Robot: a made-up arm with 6 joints.
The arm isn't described. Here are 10 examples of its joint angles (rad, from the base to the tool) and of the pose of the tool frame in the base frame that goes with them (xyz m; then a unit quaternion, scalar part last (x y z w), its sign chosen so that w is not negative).
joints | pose
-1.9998 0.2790 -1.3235 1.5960 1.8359 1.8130 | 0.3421 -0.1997 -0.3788 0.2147 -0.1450 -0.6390 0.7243
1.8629 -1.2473 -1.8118 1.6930 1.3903 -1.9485 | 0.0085 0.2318 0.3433 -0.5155 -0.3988 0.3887 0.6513
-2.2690 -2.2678 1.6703 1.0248 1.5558 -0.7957 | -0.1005 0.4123 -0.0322 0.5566 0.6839 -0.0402 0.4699
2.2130 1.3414 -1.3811 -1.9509 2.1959 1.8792 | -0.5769 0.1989 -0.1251 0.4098 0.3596 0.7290 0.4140
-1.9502 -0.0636 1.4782 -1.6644 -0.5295 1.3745 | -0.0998 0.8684 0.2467 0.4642 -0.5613 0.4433 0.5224
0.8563 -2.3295 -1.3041 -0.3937 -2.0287 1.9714 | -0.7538 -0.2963 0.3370 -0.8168 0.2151 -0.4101 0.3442
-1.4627 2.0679 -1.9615 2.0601 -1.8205 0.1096 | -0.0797 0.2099 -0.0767 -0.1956 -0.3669 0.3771 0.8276
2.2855 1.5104 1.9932 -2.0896 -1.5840 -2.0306 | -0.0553 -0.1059 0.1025 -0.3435 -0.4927 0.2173 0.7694
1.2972 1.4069 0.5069 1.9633 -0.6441 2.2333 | 0.7285 0.1482 -0.0381 -0.3657 -0.4617 0.6275 0.5092
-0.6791 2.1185 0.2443 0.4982 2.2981 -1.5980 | 0.1373 -0.0798 0.4871 -0.8145 -0.2671 -0.0025 0.5149
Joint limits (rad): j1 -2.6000..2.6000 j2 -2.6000..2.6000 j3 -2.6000..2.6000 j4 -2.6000..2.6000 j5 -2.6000..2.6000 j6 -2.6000..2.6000
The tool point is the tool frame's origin. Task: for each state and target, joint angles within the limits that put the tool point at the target. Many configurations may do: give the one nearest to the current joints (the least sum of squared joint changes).
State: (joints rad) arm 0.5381 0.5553 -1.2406 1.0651 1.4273 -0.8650
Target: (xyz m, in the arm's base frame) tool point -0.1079 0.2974 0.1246
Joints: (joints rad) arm 0.7925 0.4192 -1.0777 1.0871 1.7867 -0.6979
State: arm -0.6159 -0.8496 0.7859 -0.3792 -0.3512 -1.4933
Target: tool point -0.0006 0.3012 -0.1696
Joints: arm -1.1094 -0.5569 0.5632 -0.2626 -0.3001 -0.8001
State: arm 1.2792 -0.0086 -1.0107 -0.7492 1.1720 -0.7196
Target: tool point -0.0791 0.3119 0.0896
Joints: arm 1.2477 -0.1929 -1.0145 -0.5243 1.7014 -0.9152
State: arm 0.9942 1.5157 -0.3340 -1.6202 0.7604 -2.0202
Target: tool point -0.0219 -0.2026 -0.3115
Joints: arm 0.6526 2.5983 -1.0619 -1.4621 1.0626 -1.3515
